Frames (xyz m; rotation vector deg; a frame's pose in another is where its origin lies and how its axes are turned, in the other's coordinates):
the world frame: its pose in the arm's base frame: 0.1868 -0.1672 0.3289 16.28 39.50 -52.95
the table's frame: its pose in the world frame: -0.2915 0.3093 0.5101 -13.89 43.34 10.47
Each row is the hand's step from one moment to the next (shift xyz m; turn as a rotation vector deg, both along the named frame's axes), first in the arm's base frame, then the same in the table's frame.
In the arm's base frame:
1: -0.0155 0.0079 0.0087 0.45 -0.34 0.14
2: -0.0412 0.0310 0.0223 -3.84 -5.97 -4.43
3: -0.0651 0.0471 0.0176 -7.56 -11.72 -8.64
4: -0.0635 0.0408 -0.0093 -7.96 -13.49 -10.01
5: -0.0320 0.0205 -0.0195 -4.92 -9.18 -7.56
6: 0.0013 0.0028 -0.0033 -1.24 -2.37 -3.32
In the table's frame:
1: -0.0101 -0.0032 -0.0163 -0.09 0.00 0.57
2: -0.0265 -0.0006 -0.0495 4.52 -7.04 0.20
3: -0.0242 -0.0023 -0.0786 8.82 -13.83 0.39
4: 0.0031 -0.0061 -0.0757 10.26 -15.47 1.03
5: 0.0163 -0.0030 -0.0394 7.76 -10.22 1.03
6: 0.0032 0.0030 -0.0009 3.37 -2.61 0.18

